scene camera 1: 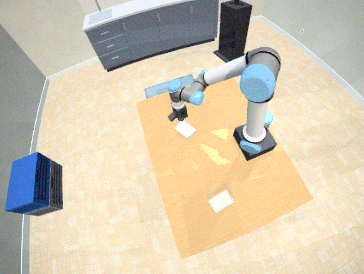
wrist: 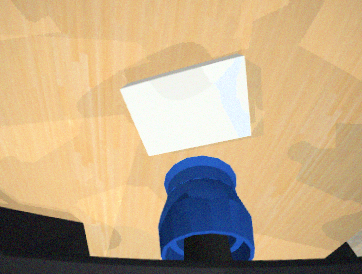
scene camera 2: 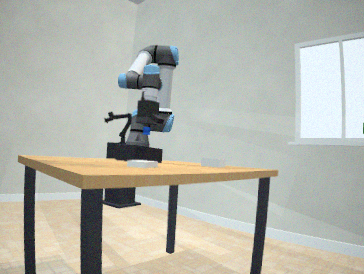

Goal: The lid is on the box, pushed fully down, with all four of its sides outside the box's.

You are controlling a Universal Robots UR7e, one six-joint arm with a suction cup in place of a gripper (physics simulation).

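Places are measured from the arm's base along level axes (x ahead, y left, z up), in millimetres.
Where they show: end effector, tool point: [wrist: 200, 185] [scene camera 2: 146, 134]; arm's base, origin of the base link: [scene camera 2: 137, 146].
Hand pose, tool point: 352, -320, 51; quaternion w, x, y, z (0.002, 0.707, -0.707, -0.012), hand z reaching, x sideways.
Each offset is from my tool point to the centre of the thing, as dx, dy, dz.
The lid, a white flat slab with a smooth closed top @[-13, +4, -134] [scene camera 1: 185, 129] [scene camera 2: 142, 163] [wrist: 187, 107], lies on the table towards its far end in scene camera 1. The box, a white, shallow rectangular one @[+63, +555, -124] [scene camera 1: 221, 201] [scene camera 2: 213, 162], stands apart from it, towards the near end of the table; it does not show in the wrist view. My gripper, a blue suction cup [scene camera 1: 182, 120] [scene camera 2: 146, 131] [wrist: 200, 164], is open, with nothing on it. It hangs a little above the lid, with a gap below the cup in scene camera 2.
The wooden table [scene camera 1: 270, 195] [scene camera 2: 180, 177] carries the arm's black base [scene camera 1: 255, 145] [scene camera 2: 134, 151]. Blue and black crates [scene camera 1: 32, 182] stand on the floor at left. A light-blue panel [scene camera 1: 155, 91] shows beyond the table's far edge. Grey cabinets [scene camera 1: 155, 35] and a black pedestal [scene camera 1: 234, 30] stand behind.
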